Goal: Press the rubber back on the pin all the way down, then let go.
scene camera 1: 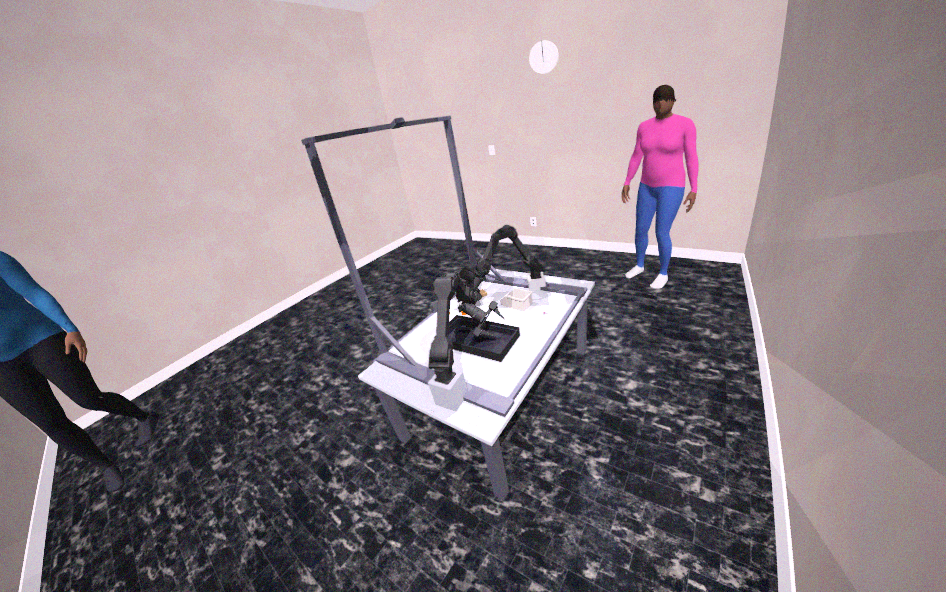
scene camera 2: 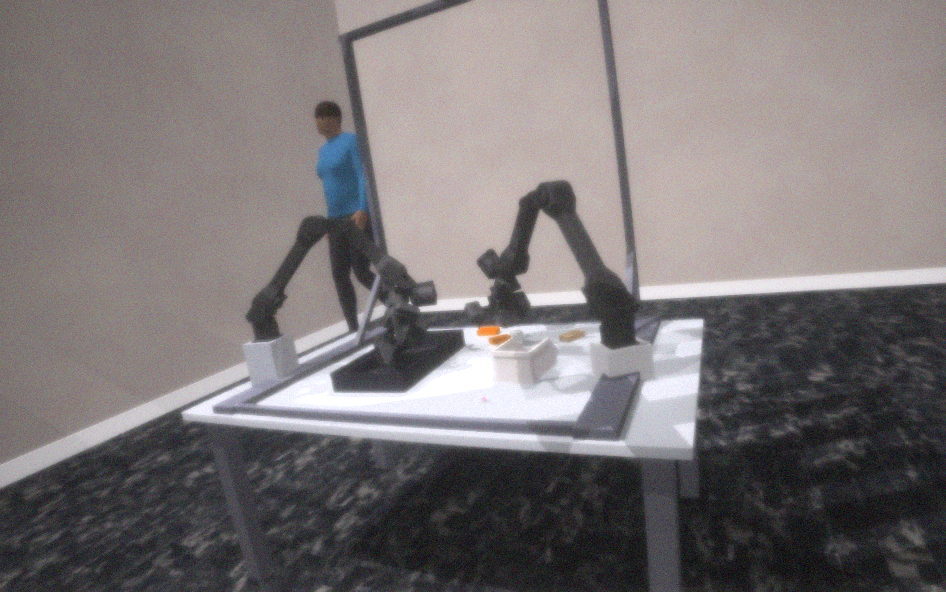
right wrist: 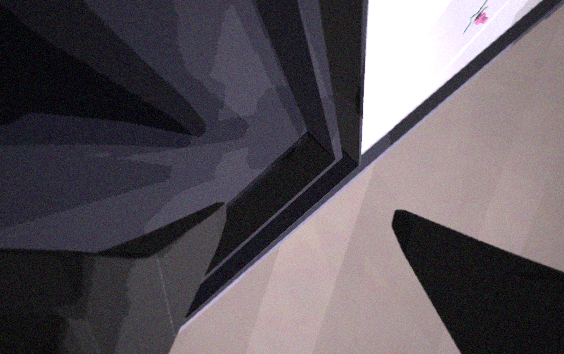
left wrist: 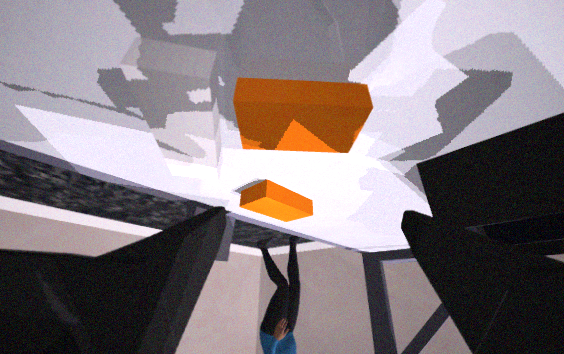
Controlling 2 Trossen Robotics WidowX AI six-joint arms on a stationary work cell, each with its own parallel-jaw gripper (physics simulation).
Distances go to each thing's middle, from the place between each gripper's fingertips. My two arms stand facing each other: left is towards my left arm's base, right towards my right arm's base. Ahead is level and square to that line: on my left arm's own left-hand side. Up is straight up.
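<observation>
The white box (scene camera 2: 513,363) is 27 cm ahead of my left hand, 17 cm to the left of it and 2 cm below it. As for the black tray (scene camera 2: 416,359), my left hand is 19 cm to the left of it, 22 cm short of it and 3 cm above it.
Counted from my right hand, the white box is 32 cm to the left, 6 cm behind and 4 cm below. My right hand itself is 11 cm past the black tray, 4 cm to the left of it and 5 cm above it.
</observation>
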